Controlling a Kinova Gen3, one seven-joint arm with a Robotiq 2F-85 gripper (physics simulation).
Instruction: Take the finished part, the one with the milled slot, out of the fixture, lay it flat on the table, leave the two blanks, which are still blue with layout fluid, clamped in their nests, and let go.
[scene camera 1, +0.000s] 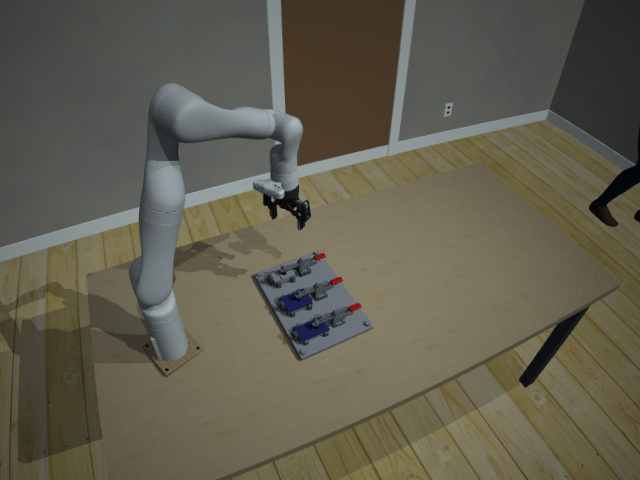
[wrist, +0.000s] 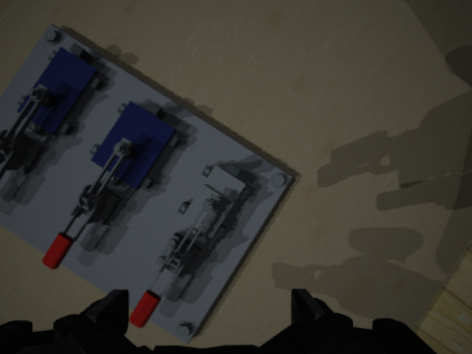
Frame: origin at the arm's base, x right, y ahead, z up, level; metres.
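Where they show: gripper, fingertip midpoint: (scene camera 1: 287, 223) (wrist: 210, 308); arm's base, link origin: (scene camera 1: 172, 347).
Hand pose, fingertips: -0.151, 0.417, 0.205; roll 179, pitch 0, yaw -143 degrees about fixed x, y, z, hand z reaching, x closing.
Note:
Each offset is from my fingertips to the top centre of the thing, as dx, dy, dz. Level surfaces: height alone.
The light grey finished part @[+0.032, -0.036, -0.173] (scene camera 1: 279, 279) (wrist: 226, 181) sits in the end nest of the grey fixture plate @[+0.139, +0.015, -0.199] (scene camera 1: 343, 330) (wrist: 150, 220), with a clamp arm lying over it; its slot is hard to make out. The blue middle blank @[+0.142, -0.033, -0.178] (scene camera 1: 295, 304) (wrist: 145, 135) and the blue far-end blank @[+0.253, -0.029, -0.183] (scene camera 1: 310, 333) (wrist: 67, 80) lie in the other nests, each under a clamp arm. My gripper (scene camera 1: 287, 220) (wrist: 210, 308) is open and empty, fingers pointing down. It hangs well above the table, near the finished part's end of the plate.
The clamp by the finished part has a red handle @[+0.024, +0.069, -0.137] (scene camera 1: 320, 256) (wrist: 145, 308); the middle clamp has another red handle @[+0.134, +0.078, -0.142] (scene camera 1: 336, 281) (wrist: 58, 250). A third red handle @[+0.242, +0.110, -0.162] (scene camera 1: 354, 306) is at the far clamp. Bolt heads stand at the plate's corners. Arm shadows fall across the table @[dz -0.214] (scene camera 1: 439, 248) (wrist: 300, 115).

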